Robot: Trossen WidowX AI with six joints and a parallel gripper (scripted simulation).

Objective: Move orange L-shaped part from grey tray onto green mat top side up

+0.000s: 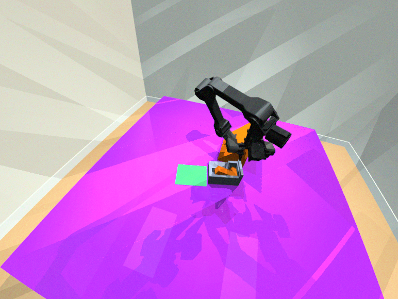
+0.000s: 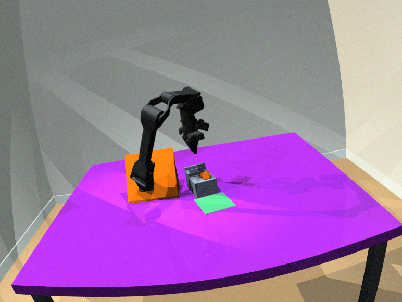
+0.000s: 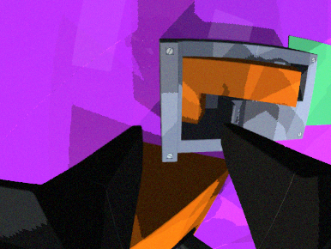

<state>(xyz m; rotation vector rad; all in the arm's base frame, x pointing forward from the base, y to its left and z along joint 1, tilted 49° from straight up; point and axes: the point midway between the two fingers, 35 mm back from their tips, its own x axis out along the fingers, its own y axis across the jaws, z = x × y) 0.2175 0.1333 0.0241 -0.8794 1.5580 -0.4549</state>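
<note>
Now: gripper tip 50 mm to the left of the orange L-shaped part and 100 mm above it. Round my gripper tip: green mat 50 mm ahead, 220 mm to the right, 160 mm below.
</note>
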